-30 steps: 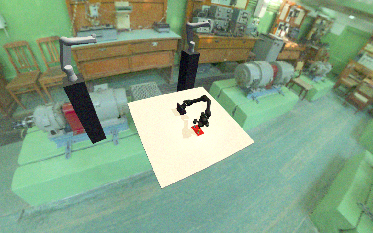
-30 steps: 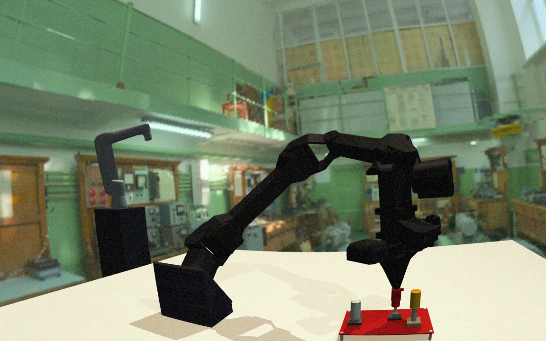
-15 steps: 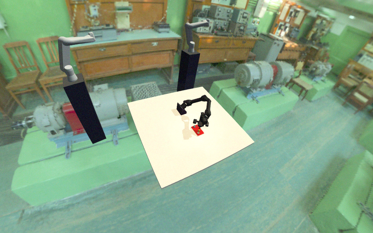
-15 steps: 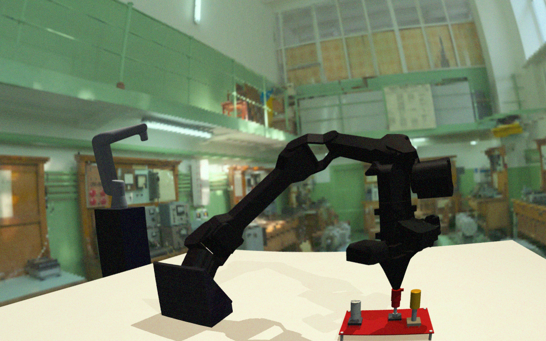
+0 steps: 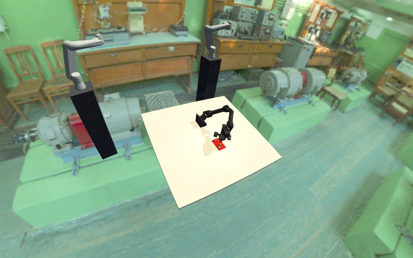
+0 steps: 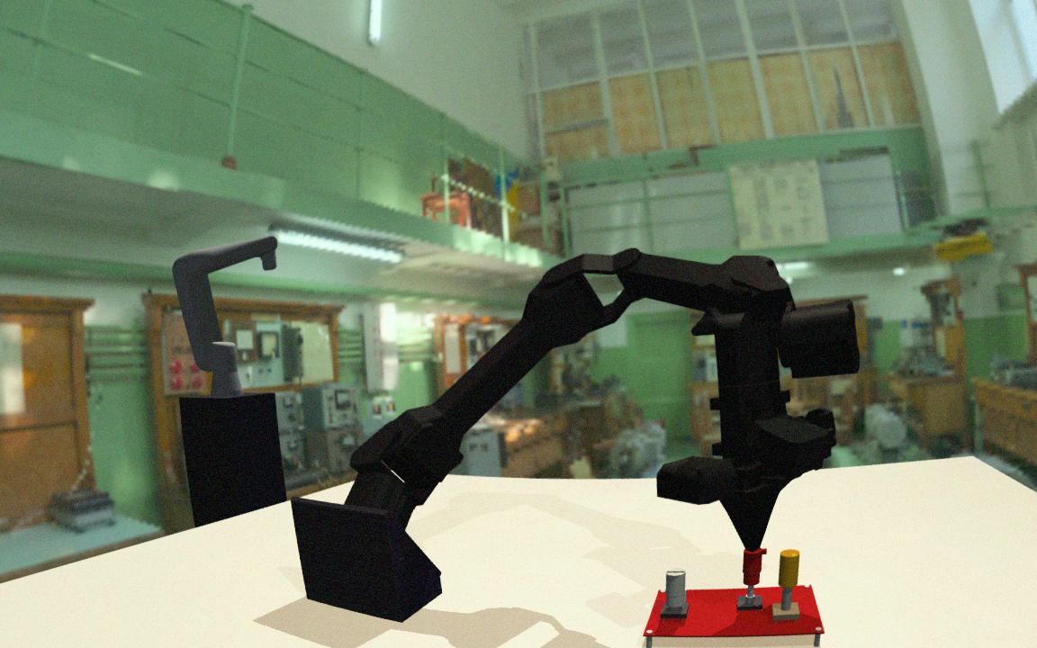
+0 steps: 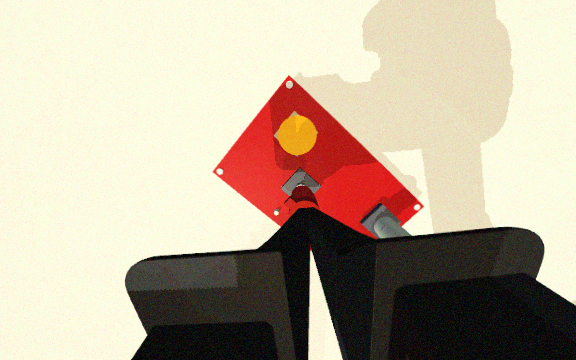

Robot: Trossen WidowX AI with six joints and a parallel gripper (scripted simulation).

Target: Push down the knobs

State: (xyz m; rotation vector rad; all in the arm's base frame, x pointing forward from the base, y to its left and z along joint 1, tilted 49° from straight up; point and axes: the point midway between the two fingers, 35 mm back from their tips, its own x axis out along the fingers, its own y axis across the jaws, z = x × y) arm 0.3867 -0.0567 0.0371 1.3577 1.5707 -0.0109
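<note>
Now: the red knob 20 mm below my gripper tip. Also, from my gripper tip: grey knob 70 mm behind, 20 mm to the right, 20 mm below.
</note>
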